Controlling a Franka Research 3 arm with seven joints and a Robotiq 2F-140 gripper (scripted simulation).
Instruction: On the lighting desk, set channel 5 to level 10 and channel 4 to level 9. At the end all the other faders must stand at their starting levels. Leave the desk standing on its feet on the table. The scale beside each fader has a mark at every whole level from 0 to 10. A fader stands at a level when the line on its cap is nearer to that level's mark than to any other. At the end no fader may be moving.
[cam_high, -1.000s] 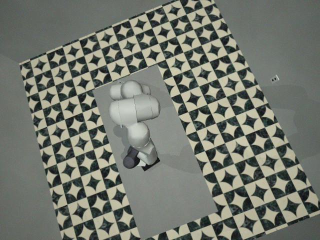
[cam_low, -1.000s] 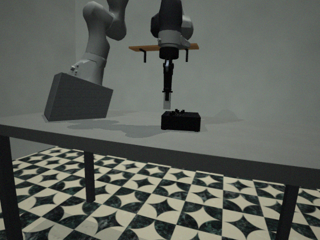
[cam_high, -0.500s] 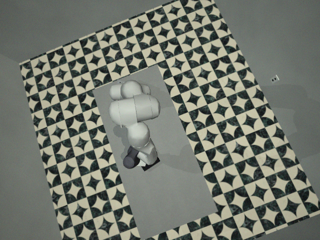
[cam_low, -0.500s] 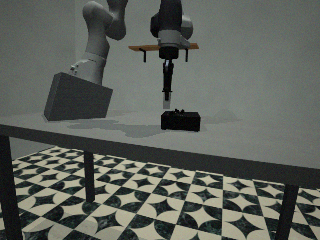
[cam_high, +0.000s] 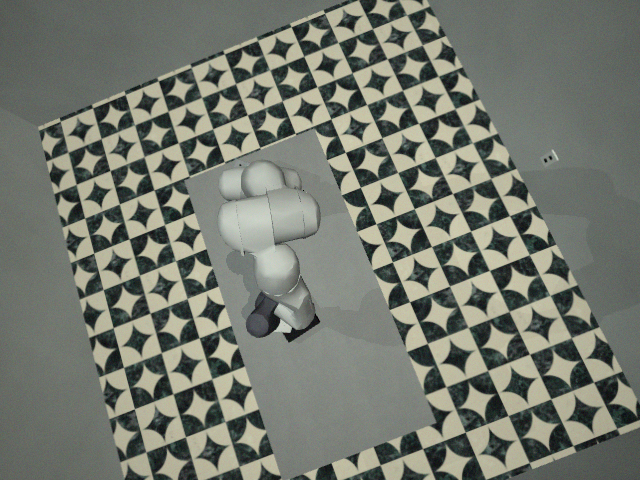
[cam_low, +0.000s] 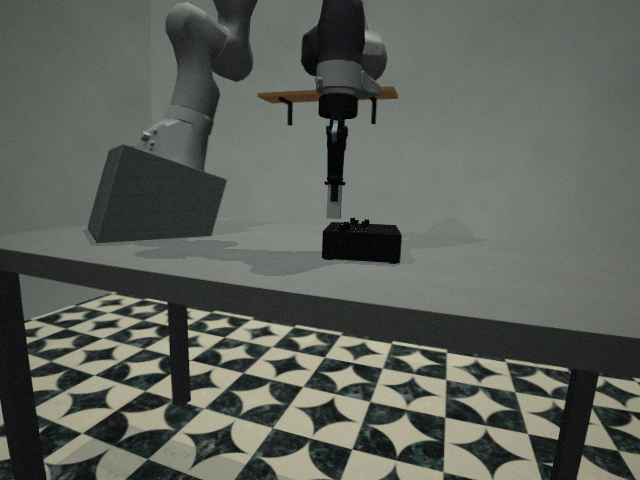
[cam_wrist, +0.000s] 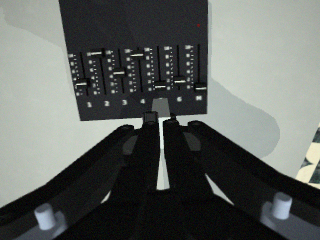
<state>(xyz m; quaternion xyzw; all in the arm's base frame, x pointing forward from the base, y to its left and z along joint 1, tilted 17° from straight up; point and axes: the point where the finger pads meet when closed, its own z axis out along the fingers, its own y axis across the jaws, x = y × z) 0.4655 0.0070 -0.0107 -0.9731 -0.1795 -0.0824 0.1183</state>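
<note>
My gripper is now 2 cm short of the channel 5 fader cap, 1 cm to the right of it and 4 cm above it. The rest, counted from my hand: M fader cap (4 cm ahead, 3 cm to the right, 4 cm below); then channel 4 fader cap (5 cm ahead, 4 cm to the left, 4 cm below); then channel 6 fader cap (4 cm ahead, 1 cm to the right, 4 cm below).
</note>
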